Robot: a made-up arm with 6 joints.
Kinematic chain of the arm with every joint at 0, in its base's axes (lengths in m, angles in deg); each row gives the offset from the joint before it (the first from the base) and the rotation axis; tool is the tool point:
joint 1: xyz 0 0 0.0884 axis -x
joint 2: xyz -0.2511 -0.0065 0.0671 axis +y
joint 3: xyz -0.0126 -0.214 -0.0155 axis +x
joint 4: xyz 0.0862 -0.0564 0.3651 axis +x
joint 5: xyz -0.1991 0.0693 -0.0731 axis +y
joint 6: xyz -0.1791 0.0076 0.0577 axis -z
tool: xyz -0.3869 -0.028 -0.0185
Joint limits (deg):
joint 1: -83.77..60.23
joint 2: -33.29..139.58
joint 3: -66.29..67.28
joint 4: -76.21..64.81
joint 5: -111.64..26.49
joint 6: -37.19..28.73
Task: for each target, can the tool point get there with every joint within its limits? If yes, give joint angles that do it. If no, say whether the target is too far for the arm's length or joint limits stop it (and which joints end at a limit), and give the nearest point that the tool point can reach.
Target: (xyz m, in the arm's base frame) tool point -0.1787 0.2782 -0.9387
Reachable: no: joint limits stop it (at a limit: joint 1, joint 2, joint 4, joint 6) | nearest point -0.2019 0.2375 -0.8254 | short by 0.123 m
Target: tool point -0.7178 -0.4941 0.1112
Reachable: yes | joints -18.01 5.59 -44.49 -18.59 -55.33 -8.56
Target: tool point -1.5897 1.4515 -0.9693
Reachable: no: too far | nearest point -0.6981 0.3817 -0.5587 | short by 1.452 m
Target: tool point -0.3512 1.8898 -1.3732
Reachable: no: too far | nearest point -0.3477 0.4749 -0.6449 | short by 1.591 m
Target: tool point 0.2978 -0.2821 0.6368
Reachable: yes | joints -2.13 113.31 31.00 -20.23 3.98 22.59
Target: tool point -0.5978 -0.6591 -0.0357
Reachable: yes | joints -71.34 54.43 -6.03 -15.30 -32.58 -1.67
